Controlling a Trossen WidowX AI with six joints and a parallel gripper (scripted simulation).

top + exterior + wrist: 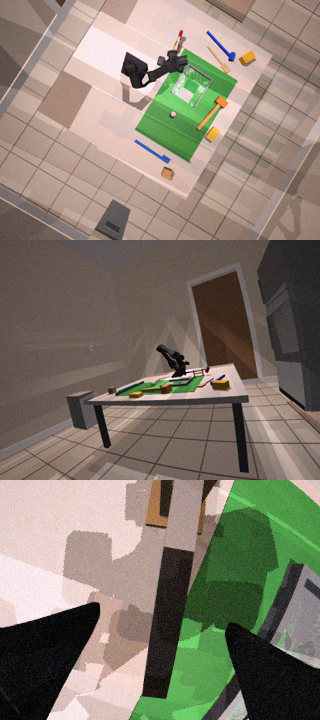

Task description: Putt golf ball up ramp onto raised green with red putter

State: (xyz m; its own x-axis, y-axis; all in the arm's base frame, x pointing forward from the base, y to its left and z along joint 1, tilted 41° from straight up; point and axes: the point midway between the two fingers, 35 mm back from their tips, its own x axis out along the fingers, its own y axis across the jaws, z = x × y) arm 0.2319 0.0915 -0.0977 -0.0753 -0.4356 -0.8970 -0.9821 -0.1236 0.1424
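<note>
The red putter is 11 cm to the left of my gripper tip, 3 cm behind it and 2 cm above it. Also, from my gripper tip: wooden rack (13 cm to the left, 3 cm behind, 1 cm below); then white golf ball (31 cm to the right, 19 cm ahead, 1 cm below); then green mat (25 cm ahead, 19 cm to the right, 4 cm below).
</note>
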